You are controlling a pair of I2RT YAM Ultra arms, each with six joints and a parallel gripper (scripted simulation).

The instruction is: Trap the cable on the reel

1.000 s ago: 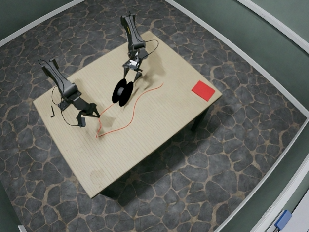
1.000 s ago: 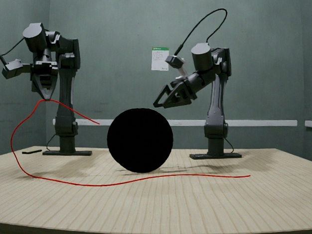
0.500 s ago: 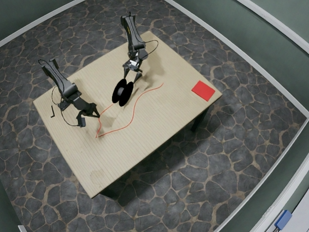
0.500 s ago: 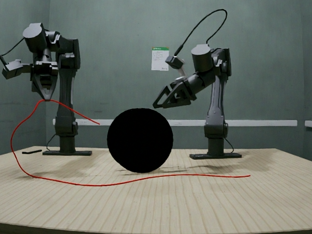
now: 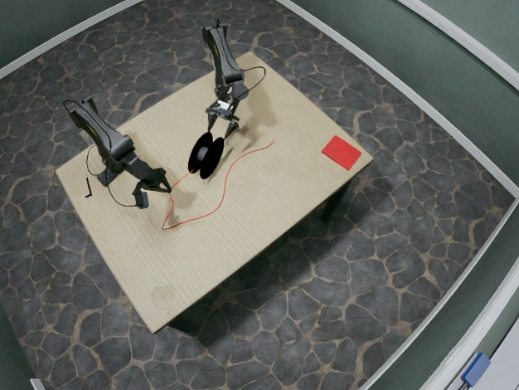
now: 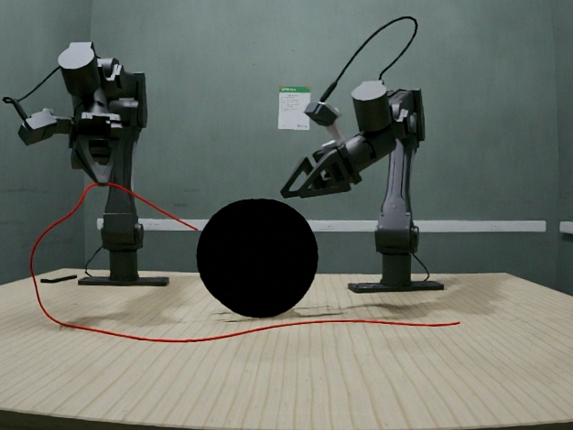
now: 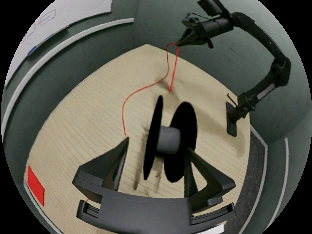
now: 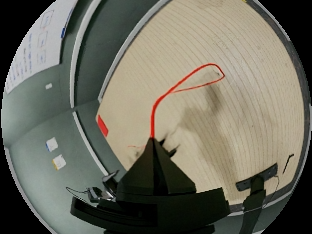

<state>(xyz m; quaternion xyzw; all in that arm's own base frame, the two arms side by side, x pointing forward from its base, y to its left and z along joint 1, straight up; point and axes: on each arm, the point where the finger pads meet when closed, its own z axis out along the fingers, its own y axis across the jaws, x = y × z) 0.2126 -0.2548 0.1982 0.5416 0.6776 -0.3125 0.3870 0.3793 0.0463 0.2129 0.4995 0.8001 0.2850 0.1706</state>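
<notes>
My right hand is 110 mm past the black reel, 220 mm to the right of it and 120 mm above it. The rest, counted from my right hand: flat red square (190 mm ahead, 730 mm to the left, 210 mm below); then small black hex key (340 mm behind, 280 mm to the right, 210 mm below).
Now: the black reel 100 mm below my left hand and 60 mm to the right of it. From my left hand the other things lie so: flat red square 460 mm to the left, 290 mm ahead, 190 mm below; then small black hex key 560 mm to the right, 240 mm behind, 190 mm below.
</notes>
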